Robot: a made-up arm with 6 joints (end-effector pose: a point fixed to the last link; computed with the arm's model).
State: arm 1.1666 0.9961 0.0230 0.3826 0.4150 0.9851
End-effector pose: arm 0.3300 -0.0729 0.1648 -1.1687 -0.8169 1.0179
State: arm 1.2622 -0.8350 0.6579 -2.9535 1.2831 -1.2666
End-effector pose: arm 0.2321 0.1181 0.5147 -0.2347 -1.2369 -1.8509
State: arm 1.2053 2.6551 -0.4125 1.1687 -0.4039 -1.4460
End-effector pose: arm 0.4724 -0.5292 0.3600 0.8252 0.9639 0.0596
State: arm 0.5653 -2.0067 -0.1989 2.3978 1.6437 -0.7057
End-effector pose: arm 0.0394 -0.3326 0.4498 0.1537 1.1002 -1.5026
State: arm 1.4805 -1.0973 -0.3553 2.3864 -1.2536 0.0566
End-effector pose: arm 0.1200 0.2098 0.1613 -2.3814 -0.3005 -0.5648
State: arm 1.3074 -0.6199 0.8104 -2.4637 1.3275 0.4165
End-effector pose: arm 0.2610 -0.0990 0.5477 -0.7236 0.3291 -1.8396
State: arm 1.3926 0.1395 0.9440 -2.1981 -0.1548 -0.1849
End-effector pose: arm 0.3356 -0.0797 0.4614 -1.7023 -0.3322 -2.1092
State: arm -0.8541 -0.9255 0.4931 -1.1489 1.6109 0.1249
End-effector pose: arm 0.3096 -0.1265 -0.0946 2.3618 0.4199 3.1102
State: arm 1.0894 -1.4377 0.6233 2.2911 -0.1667 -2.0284
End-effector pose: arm 0.3325 0.0647 0.4628 -1.5969 -0.8933 -0.0475
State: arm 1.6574 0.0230 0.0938 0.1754 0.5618 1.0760
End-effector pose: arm 0.2737 0.0226 0.2318 -0.6441 -0.7739 1.4581
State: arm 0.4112 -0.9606 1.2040 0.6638 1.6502 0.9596
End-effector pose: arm 0.2344 -0.2901 0.0335 1.7495 -0.1507 -1.8702
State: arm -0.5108 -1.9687 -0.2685 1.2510 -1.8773 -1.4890
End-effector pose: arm 0.3208 -0.4327 0.3963 0.3116 0.2218 -0.2015
